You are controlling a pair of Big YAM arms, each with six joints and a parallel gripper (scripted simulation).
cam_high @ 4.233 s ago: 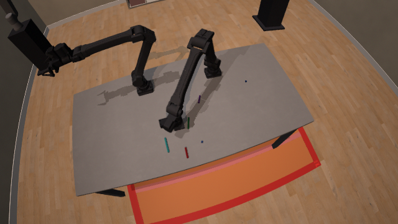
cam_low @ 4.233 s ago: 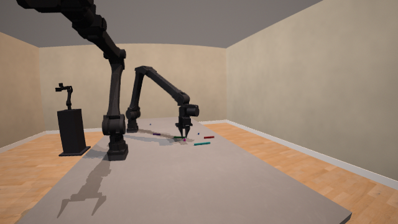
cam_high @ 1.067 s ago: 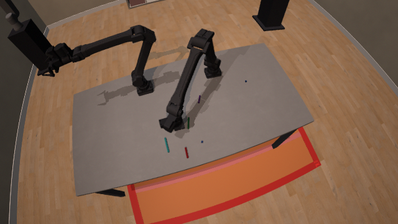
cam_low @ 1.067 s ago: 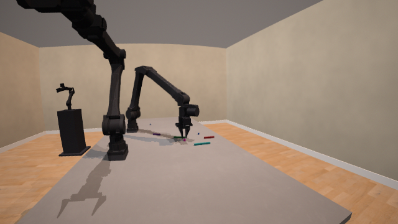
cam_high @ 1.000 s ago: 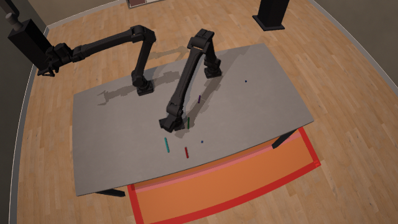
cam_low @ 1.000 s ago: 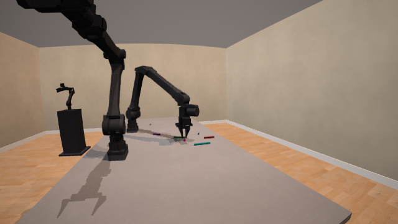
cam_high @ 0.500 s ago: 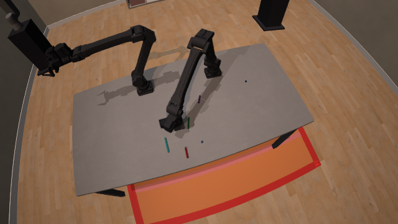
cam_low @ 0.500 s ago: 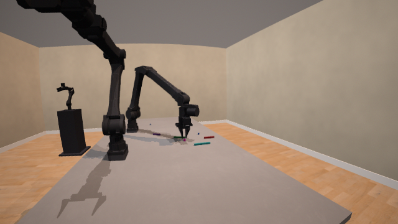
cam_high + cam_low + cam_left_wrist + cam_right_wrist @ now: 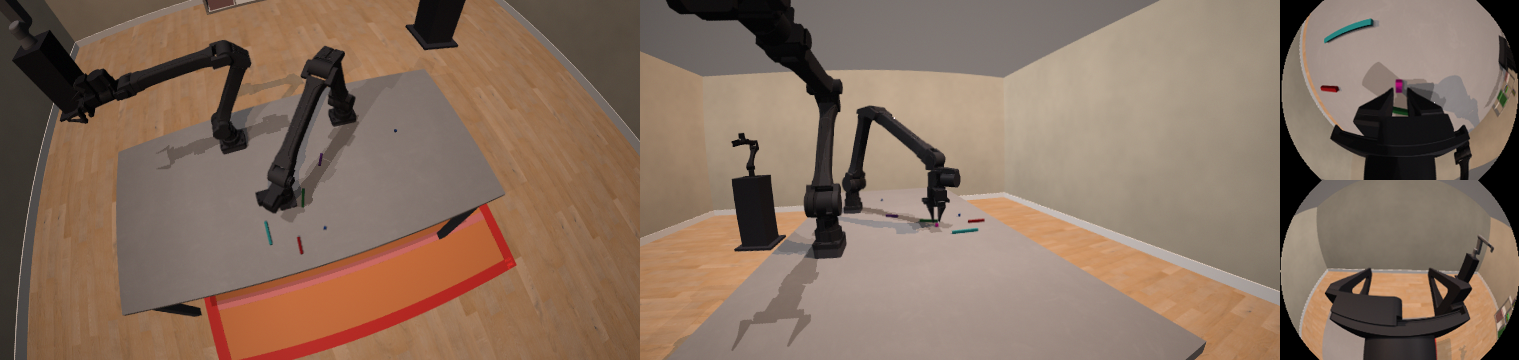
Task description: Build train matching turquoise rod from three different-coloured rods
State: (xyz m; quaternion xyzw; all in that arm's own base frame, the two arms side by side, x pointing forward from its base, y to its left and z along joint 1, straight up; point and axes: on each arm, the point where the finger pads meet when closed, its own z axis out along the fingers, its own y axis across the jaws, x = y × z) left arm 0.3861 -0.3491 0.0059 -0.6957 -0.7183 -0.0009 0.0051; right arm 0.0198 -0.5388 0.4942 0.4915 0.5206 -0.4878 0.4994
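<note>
My left gripper is now 2 cm above the magenta rod. Also, from my left hand: turquoise rod (9 cm ahead, 11 cm to the right, 2 cm below); then red rod (17 cm ahead, 2 cm below); then green rod (2 cm behind, 7 cm to the left, 2 cm below).
</note>
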